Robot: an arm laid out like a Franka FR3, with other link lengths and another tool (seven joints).
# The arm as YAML. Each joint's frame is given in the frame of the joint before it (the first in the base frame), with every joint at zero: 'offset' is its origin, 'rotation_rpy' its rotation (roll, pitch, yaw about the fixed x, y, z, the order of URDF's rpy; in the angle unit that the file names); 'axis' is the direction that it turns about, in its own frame. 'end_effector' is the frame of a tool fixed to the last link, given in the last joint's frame.
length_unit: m
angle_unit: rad
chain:
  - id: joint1
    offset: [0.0, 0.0, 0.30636]
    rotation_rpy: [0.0, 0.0, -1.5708]
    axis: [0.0, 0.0, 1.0]
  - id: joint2
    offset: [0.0, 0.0, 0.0]
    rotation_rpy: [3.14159, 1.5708, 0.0]
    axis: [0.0, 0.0, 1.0]
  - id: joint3
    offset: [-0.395, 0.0, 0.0]
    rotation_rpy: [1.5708, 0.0, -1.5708]
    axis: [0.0, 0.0, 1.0]
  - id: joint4
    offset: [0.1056, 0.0, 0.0]
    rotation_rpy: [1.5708, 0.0, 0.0]
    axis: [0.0, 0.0, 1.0]
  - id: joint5
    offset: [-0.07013, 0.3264, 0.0]
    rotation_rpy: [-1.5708, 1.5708, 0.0]
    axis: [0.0, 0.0, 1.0]
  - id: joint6
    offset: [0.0, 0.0, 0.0]
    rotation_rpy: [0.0, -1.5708, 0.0]
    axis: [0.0, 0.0, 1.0]
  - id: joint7
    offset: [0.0, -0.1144, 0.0]
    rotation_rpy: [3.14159, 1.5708, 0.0]
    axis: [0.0, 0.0, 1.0]
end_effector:
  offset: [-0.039, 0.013, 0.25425]
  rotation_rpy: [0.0, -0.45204, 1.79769]
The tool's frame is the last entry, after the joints.
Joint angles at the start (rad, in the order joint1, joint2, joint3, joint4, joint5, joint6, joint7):
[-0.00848, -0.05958, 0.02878, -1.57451, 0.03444, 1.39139, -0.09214]
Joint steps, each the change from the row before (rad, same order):
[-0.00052, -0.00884, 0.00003, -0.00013, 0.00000, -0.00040, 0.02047]
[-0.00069, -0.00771, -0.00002, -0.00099, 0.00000, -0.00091, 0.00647]
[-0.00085, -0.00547, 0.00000, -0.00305, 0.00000, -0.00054, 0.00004]
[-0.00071, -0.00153, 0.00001, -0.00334, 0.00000, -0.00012, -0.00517]
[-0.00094, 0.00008, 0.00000, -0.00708, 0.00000, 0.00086, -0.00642]
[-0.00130, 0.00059, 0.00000, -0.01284, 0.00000, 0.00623, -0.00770]
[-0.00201, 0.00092, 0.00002, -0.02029, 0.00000, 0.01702, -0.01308]
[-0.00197, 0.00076, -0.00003, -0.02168, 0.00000, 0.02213, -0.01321]
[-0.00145, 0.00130, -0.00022, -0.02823, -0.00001, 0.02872, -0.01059]
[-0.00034, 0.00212, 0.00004, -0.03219, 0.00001, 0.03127, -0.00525]
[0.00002, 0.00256, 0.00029, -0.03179, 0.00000, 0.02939, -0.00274]
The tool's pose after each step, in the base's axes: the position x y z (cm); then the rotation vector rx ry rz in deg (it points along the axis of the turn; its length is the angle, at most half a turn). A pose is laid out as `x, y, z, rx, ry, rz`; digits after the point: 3 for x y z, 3 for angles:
50.015, -1.822, 53.007, -169.624, 10.876, 49.688
49.773, -1.867, 53.344, -169.644, 11.481, 49.167
49.580, -1.910, 53.481, -169.673, 11.554, 49.001
49.501, -1.937, 53.413, -169.700, 11.173, 49.178
49.424, -1.975, 53.117, -169.644, 10.718, 49.732
49.398, -2.031, 52.606, -169.571, 10.199, 50.362
49.542, -2.112, 51.866, -169.607, 9.290, 50.740
49.777, -2.195, 51.123, -169.720, 8.373, 50.784
50.040, -2.271, 50.135, -169.786, 7.676, 50.862
50.255, -2.289, 48.959, -169.756, 7.341, 51.127
50.389, -2.283, 47.755, -169.663, 7.174, 51.555

